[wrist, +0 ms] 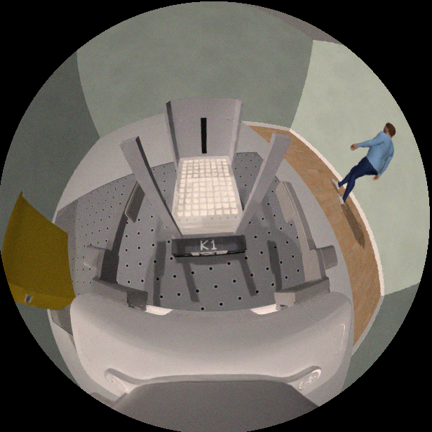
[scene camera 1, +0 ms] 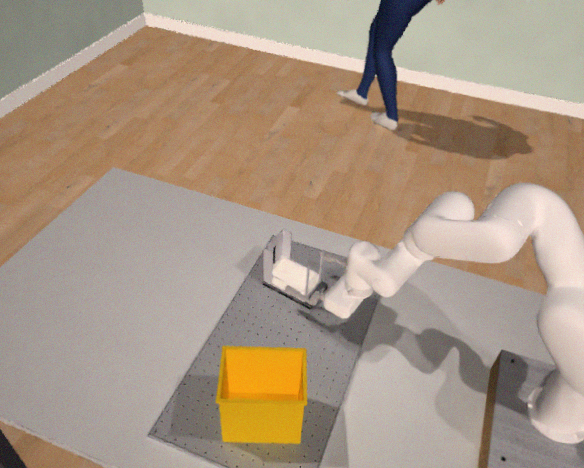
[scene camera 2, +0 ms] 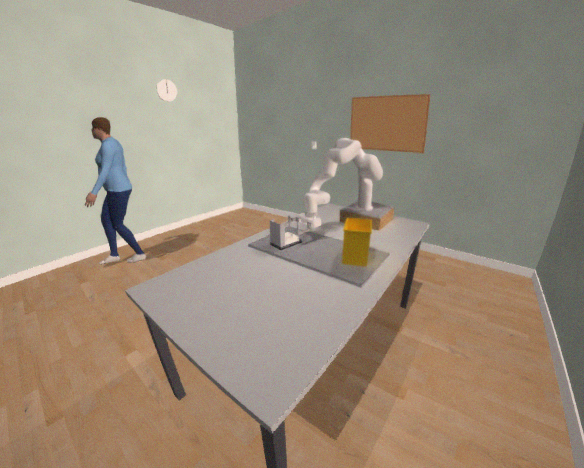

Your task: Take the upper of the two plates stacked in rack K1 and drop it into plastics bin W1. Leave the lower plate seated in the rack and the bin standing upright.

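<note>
Rack K1 stands on the perforated board, with a tall slotted back wall and two slim front posts. The white upper plate lies flat inside it, its well grid facing up. The lower plate is mostly hidden beneath, and I cannot tell its edge apart. My gripper is open and empty. Its fingers are spread wide, one on each side of the rack in the wrist view, outside the posts. Yellow bin W1 stands upright, open at the top.
The perforated board carries the rack and the bin at opposite ends. The arm's base stands on a wood-edged block. A person is on the floor beyond the table.
</note>
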